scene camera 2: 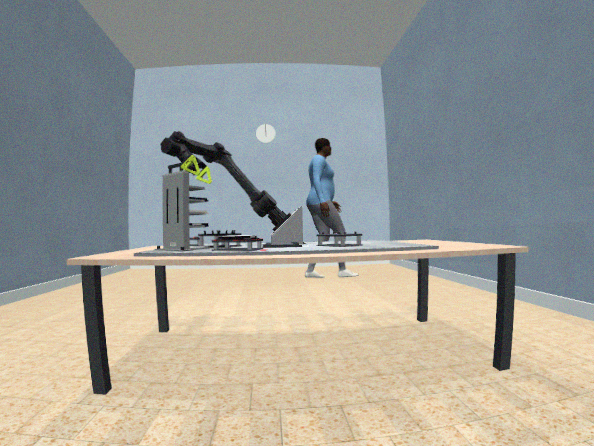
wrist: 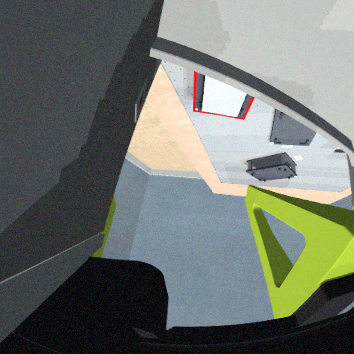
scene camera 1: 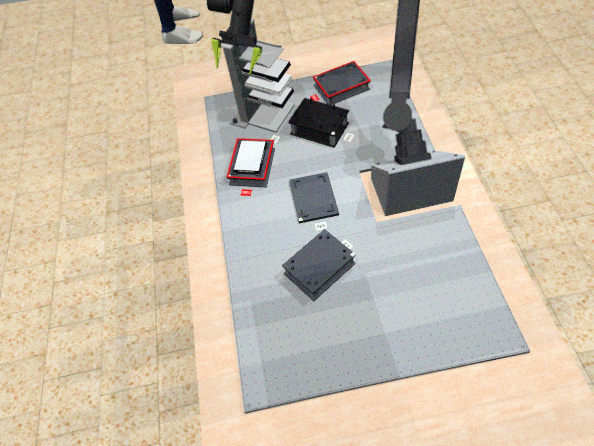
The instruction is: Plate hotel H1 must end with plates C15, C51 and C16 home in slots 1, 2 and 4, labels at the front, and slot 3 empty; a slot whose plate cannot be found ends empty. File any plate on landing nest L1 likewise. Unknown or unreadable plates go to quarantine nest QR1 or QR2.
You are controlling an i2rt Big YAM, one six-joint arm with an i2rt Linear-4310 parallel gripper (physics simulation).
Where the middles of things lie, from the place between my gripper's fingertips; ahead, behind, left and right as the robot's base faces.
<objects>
The tower back post [scene camera 2: 176, 232] is 30 mm behind my hand, 130 mm to the right of it and 120 mm below it. From my hand the other things lie so: flat dark nest [scene camera 1: 313, 196] 180 mm behind, 310 mm to the left, 270 mm below.
</objects>
